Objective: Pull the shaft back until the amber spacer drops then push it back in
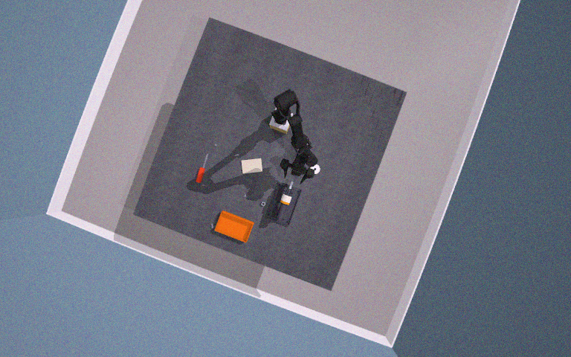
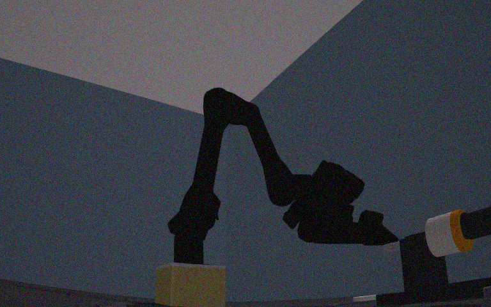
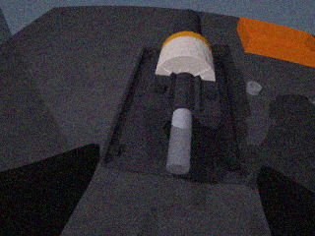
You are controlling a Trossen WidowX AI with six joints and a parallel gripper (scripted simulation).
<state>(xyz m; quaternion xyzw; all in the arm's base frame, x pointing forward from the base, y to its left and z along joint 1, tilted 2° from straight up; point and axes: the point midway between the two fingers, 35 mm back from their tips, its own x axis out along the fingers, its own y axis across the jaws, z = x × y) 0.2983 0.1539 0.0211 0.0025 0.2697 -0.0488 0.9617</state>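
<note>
Right now the pale grey shaft is 100 mm ahead of my gripper tip, 10 mm to the right of it and 10 mm below it. Round my gripper tip: dark support block 150 mm ahead, 10 mm to the right, 40 mm below; then white ring 100 mm behind, 120 mm to the left, 90 mm below; then amber spacer 130 mm ahead, 10 mm to the right, 10 mm below.
</note>
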